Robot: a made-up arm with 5 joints. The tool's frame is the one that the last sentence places.
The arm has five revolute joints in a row. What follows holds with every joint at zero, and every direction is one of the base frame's.
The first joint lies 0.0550 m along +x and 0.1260 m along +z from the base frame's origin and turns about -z.
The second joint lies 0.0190 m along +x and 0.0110 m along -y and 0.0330 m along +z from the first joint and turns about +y.
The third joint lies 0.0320 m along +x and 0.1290 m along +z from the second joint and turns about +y.
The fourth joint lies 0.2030 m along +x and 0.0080 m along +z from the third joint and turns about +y.
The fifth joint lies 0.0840 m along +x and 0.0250 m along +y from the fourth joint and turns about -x.
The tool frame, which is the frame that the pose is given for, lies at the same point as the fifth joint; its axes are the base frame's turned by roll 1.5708, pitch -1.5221 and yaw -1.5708 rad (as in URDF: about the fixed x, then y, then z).
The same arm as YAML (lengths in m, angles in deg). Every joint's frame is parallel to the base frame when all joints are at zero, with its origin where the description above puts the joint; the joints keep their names.
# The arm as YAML. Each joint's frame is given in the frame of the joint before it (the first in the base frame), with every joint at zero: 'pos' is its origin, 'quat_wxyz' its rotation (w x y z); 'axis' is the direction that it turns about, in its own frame. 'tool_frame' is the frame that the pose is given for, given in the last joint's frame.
length_unit: m
angle_unit: deg
joints:
  - joint: joint 1
    pos: [0.055, 0.0, 0.126]
    quat_wxyz: [1.0, 0.0, 0.0, 0.0]
    axis: [0.0, 0.0, -1.0]
  - joint: joint 2
    pos: [0.019, -0.011, 0.033]
    quat_wxyz: [1.0, 0.0, 0.0, 0.0]
    axis: [0.0, 1.0, 0.0]
  - joint: joint 3
    pos: [0.032, 0.0, 0.129]
    quat_wxyz: [1.0, 0.0, 0.0, 0.0]
    axis: [0.0, 1.0, 0.0]
  - joint: joint 4
    pos: [0.203, 0.0, 0.008]
    quat_wxyz: [1.0, 0.0, 0.0, 0.0]
    axis: [0.0, 1.0, 0.0]
  - joint: joint 5
    pos: [0.084, 0.025, 0.0]
    quat_wxyz: [1.0, 0.0, 0.0, 0.0]
    axis: [-1.0, 0.0, 0.0]
tool_frame:
  pos: [0.0, 0.0, 0.0]
  quat_wxyz: [0.706897, 0.017215, -0.706897, -0.017215]

